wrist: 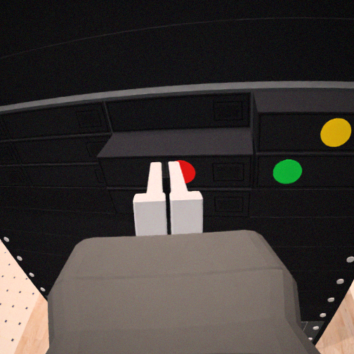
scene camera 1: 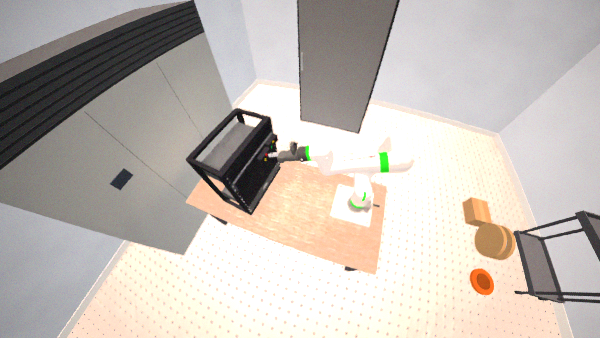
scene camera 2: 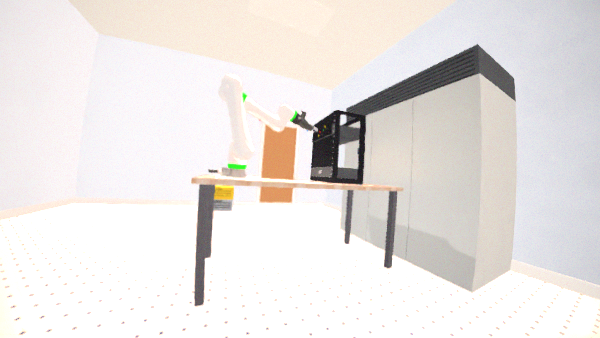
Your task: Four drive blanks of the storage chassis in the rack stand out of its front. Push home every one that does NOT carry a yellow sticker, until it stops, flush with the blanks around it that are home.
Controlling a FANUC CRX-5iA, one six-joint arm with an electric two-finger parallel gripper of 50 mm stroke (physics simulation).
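Where they show: gripper, fingertip midpoint: (scene camera 1: 269,155) (scene camera 2: 317,130); arm's base, link origin: (scene camera 1: 355,204) (scene camera 2: 236,176).
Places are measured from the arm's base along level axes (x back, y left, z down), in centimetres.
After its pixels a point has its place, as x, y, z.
Observation:
The storage chassis (wrist: 175,89) sits in the black rack (scene camera 1: 212,135) @[-101.3, 6.3, -59.5] (scene camera 2: 361,150) @[-96.8, -22.2, -28.6]. In the wrist view, a blank with a red sticker (wrist: 189,171) stands out, its top face visible. At the upper right, a blank with a yellow sticker (wrist: 335,132) stands out. Directly below it is a blank with a green sticker (wrist: 287,171), its top face hidden. Another yellow sticker (scene camera 1: 265,159) @[-69.3, 3.4, -41.3] shows below the red one in scene camera 1; the fingers hide it in the wrist view. My gripper (wrist: 165,179) (scene camera 1: 270,155) @[-66.4, 2.3, -45.3] (scene camera 2: 316,130) @[-66.4, 2.3, -45.3] is shut and empty, its tips before the red-stickered blank, left of the sticker's centre. Contact is unclear.
The rack stands on a wooden table (scene camera 1: 300,220) @[-40.4, 24.0, 1.2] (scene camera 2: 280,183) @[-24.1, -27.4, 1.9]. Unstickered blanks (wrist: 50,122) lie left of the red-stickered one. A tall grey cabinet (scene camera 1: 145,125) (scene camera 2: 440,175) stands behind the rack. A dark door-like panel (scene camera 1: 340,65) rises beyond the table.

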